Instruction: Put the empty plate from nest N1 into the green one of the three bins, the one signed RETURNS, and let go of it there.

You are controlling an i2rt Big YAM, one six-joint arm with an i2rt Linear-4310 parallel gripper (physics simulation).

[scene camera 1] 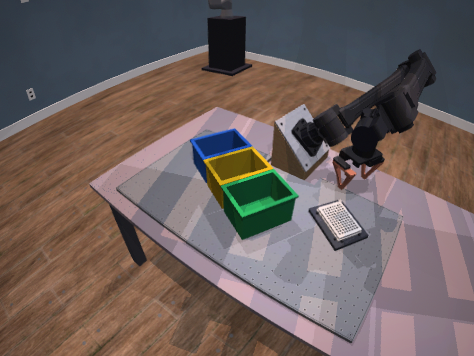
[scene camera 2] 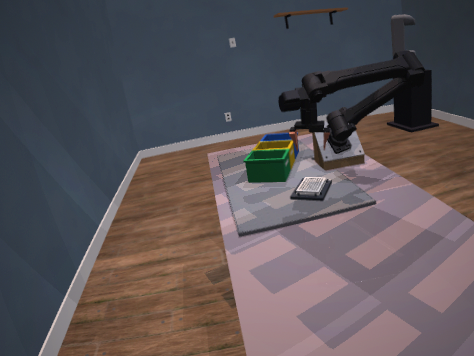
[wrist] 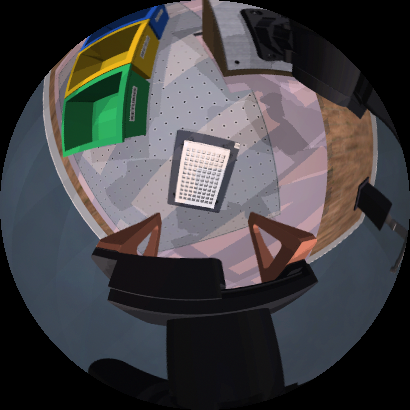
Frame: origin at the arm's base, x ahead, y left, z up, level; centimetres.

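Seen in the pictures: gripper, between the fingertips: (scene camera 1: 352, 183) (scene camera 2: 310, 150) (wrist: 205, 217); arm's base, origin of its link: (scene camera 1: 305, 138) (scene camera 2: 337, 140).
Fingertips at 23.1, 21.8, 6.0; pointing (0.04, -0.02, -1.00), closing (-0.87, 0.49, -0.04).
Observation:
Offsets run from my fingertips to a thing's middle, as dx, dy, dz. "spot": to the spot under its first point. Level surfaces: height alone.
The white plate {+0.8, +0.1, -13.7} (scene camera 1: 340, 220) (scene camera 2: 312, 185) (wrist: 202, 175), with a grid of small wells, lies flat in the dark nest {+0.8, +0.1, -14.5} (scene camera 1: 325, 227) (scene camera 2: 306, 197) (wrist: 205, 140). The green bin (scene camera 1: 267, 217) (scene camera 2: 267, 170) (wrist: 142, 120) stands beside the nest; its label shows in the wrist view, and the part of its floor in view is bare. My gripper (scene camera 1: 353, 182) (scene camera 2: 309, 145) (wrist: 205, 217) is open and empty, with its orange fingers pointing down. It hangs above and to the arm-base side of the plate, apart from it.
The yellow bin (scene camera 1: 216, 189) (wrist: 145, 62) stands against the green one, with the blue bin {spot: +3.8, -47.9, -10.6} (scene camera 1: 199, 162) (wrist: 159, 20) beyond it. The arm's slanted mounting block (scene camera 1: 286, 155) (scene camera 2: 345, 160) (wrist: 215, 50) stands near the bins. A perforated board {dz -15.6} (scene camera 1: 280, 280) (scene camera 2: 250, 220) lies under the bins and nest.

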